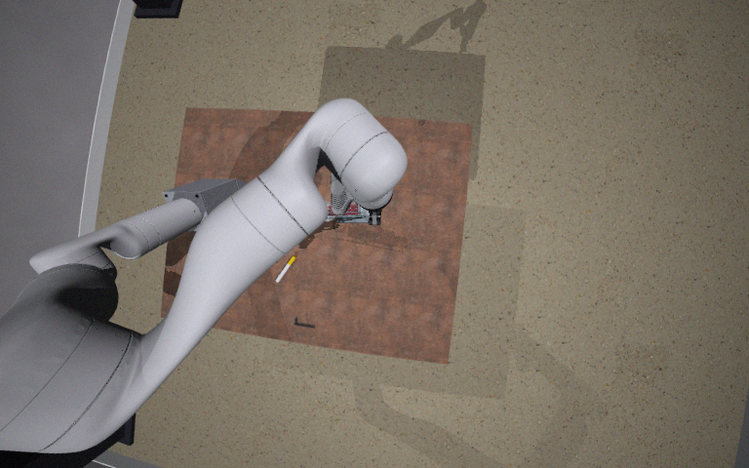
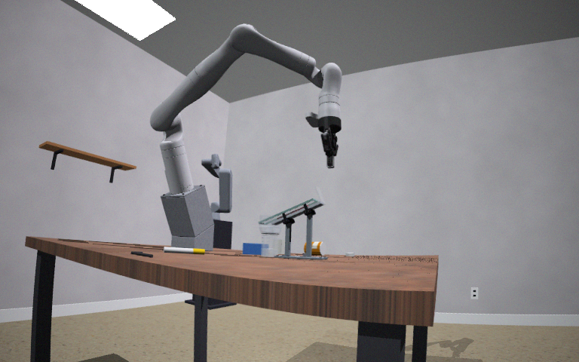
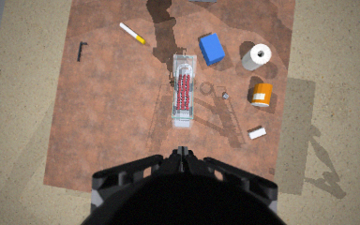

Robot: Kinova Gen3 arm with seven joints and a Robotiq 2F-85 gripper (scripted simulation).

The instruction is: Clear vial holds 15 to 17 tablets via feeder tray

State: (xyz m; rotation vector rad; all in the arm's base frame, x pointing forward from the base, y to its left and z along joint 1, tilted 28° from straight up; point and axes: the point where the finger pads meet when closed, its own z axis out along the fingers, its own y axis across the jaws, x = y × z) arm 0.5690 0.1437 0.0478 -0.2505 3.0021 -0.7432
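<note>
Now: the feeder tray 10 cm behind my hand, 2 cm to the right of it and 15 cm below it. Round my hand: small white block (4 cm behind, 29 cm to the left, 29 cm below); clear vial (20 cm behind, 3 cm to the right, 26 cm below); small grey piece (16 cm behind, 14 cm to the left, 29 cm below).
</note>
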